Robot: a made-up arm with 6 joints.
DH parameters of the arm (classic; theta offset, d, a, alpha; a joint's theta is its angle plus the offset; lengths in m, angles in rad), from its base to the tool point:
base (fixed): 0.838 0 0.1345 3.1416
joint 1: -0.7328 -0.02 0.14 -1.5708
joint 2: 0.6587 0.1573 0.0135 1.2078
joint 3: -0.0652 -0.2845 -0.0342 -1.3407
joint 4: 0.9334 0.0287 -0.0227 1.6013
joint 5: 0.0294 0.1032 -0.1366 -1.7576
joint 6: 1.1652 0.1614 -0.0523 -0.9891
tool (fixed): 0.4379 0.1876 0 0
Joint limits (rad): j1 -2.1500..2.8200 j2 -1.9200..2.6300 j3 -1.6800..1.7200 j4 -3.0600..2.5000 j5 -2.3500..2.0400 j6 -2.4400..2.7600
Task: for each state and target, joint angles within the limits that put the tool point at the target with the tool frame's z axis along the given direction. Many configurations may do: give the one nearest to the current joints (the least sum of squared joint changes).
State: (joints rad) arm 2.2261 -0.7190 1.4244 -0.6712 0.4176 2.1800
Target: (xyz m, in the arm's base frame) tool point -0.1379 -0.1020 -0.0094 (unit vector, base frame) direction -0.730 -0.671 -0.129
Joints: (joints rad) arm 2.2041 0.0144 1.1108 -0.0214 0.1436 2.4797
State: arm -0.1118 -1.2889 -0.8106 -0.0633 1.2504 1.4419
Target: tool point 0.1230 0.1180 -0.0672 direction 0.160 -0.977 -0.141
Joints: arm -0.3220 -1.8512 -0.4972 0.6522 0.9141 0.6065
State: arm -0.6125 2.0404 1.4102 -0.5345 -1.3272 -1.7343
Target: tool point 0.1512 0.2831 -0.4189 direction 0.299 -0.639 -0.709
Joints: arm -0.7288 2.2404 1.3194 -0.5720 -1.5119 -2.1023
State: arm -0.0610 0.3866 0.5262 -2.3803 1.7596 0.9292
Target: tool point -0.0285 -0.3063 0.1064 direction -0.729 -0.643 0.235
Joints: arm -0.5836 0.5310 0.3823 -2.4611 1.8162 0.6686
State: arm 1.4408 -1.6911 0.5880 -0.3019 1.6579 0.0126
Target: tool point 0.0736 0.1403 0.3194 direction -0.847 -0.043 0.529
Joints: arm 0.8980 -1.8752 0.0911 -0.5791 1.1592 0.6799
